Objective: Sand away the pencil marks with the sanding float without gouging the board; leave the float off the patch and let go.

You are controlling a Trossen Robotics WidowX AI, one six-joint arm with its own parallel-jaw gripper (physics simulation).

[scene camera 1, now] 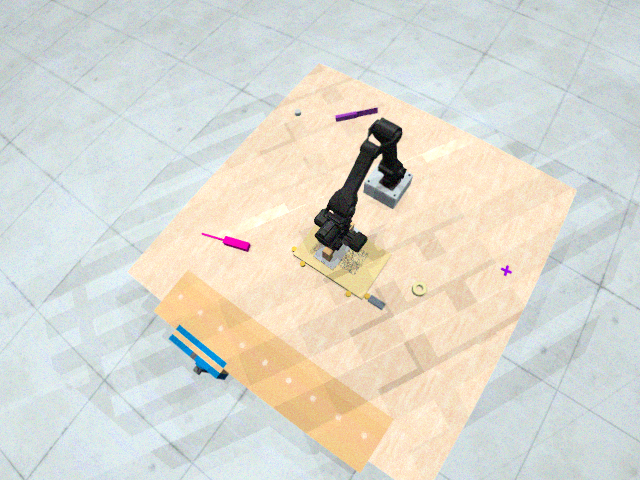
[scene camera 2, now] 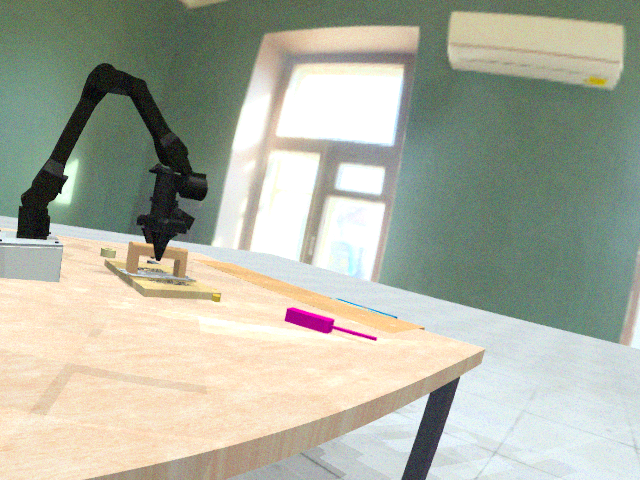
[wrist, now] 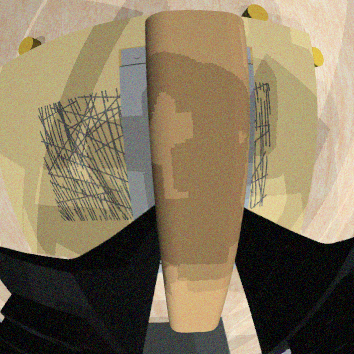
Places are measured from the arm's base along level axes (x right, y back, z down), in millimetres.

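Pixels of known places: gripper, fingertip midpoint: (scene camera 2: pixel 155 259) (wrist: pixel 193 210); arm's base, origin of the base link: (scene camera 1: pixel 390 181) (scene camera 2: pixel 31 236).
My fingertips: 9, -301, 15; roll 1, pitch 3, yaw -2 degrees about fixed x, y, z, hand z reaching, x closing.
For each thing: its top centre in the pictures, then the offset to it from my fingertips, as dx, dy, dz. "*": a spot on its surface instead.
- tan wooden handle, surface spot: (wrist: pixel 197 125) (scene camera 2: pixel 173 247) * -5, -45, -35
- flat grey plate, surface spot: (wrist: pixel 135 100) * -34, -59, +37
- pale yellow board, middle of its top: (wrist: pixel 140 149) (scene camera 2: pixel 157 274) (scene camera 1: pixel 342 253) -33, -26, +42
- grey block, middle of its top: (scene camera 1: pixel 376 302) -237, -91, +46
- pale ring, middle of its top: (scene camera 2: pixel 108 248) (scene camera 1: pixel 419 288) -327, +39, +35
- magenta screwdriver, middle of its top: (scene camera 2: pixel 332 320) (scene camera 1: pixel 223 239) +353, -256, +32
- purple bar, middle of its top: (scene camera 1: pixel 356 110) +316, +532, +16
- purple cross, surface spot: (scene camera 1: pixel 506 270) * -545, +297, +54
The sanding float has a tan wooden handle (scene camera 1: pixel 327 253) (scene camera 2: pixel 175 251) (wrist: pixel 197 125) on a flat grey plate (wrist: pixel 135 100). The plate appears to lie flat on the pale yellow board (scene camera 1: pixel 361 286) (scene camera 2: pixel 149 293) (wrist: pixel 30 80). My gripper (scene camera 2: pixel 158 257) (wrist: pixel 193 210) is shut on the handle, one black finger on each side. Dense pencil marks (scene camera 1: pixel 357 259) (wrist: pixel 85 165) show on the plate's left in the wrist view, with a narrower strip of marks (wrist: pixel 261 145) on its right. The plate and handle hide the board beneath them. In scene camera 1, the arm hides the fingertips.
Yellow pegs (scene camera 1: pixel 302 264) (scene camera 2: pixel 216 297) (wrist: pixel 257 12) stand around the board. A grey block (scene camera 1: pixel 376 302) and pale ring (scene camera 1: pixel 413 293) lie nearby. A magenta screwdriver (scene camera 1: pixel 236 243) (scene camera 2: pixel 309 319), purple bar (scene camera 1: pixel 356 114) and purple cross (scene camera 1: pixel 506 270) lie farther away. An orange strip (scene camera 1: pixel 273 346) runs along one edge.
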